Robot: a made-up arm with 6 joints.
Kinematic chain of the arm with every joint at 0, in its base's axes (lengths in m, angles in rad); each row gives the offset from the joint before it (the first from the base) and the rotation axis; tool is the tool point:
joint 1: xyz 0 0 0.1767 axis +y
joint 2: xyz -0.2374 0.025 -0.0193 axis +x
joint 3: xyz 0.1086 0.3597 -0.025 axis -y
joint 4: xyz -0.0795 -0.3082 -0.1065 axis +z
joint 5: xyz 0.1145 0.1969 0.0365 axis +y
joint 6: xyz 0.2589 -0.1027 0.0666 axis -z
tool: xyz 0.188 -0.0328 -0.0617
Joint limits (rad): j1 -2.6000..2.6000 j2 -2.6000..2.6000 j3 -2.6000..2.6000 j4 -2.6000..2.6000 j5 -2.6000..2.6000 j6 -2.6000..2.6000
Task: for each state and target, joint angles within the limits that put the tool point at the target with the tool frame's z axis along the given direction. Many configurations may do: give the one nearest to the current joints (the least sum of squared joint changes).
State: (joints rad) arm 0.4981 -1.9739 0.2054 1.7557 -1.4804 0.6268
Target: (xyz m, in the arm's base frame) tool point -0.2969 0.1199 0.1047 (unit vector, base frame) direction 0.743 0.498 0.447
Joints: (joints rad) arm 0.7509 -2.2617 0.1193 1.7951 -1.7465 1.0317
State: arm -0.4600 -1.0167 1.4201 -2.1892 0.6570 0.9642
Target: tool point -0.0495 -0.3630 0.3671 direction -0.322 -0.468 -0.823
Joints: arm -0.7816 -1.2157 2.2703 -2.0503 -0.1955 0.9406
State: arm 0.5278 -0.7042 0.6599 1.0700 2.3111 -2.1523
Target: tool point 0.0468 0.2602 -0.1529 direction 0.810 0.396 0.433
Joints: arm -0.1215 -0.0150 1.4257 0.7069 2.4957 -2.2396
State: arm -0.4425 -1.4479 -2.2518 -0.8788 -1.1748 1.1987
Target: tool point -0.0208 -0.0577 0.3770 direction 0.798 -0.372 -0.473
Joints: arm -0.6773 -1.9045 -2.5053 -1.3395 -1.3208 1.1141
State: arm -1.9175 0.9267 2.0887 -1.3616 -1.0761 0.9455
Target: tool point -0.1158 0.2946 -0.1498 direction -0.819 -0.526 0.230
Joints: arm -1.2802 1.5899 1.8505 -2.0918 -1.6980 0.9009
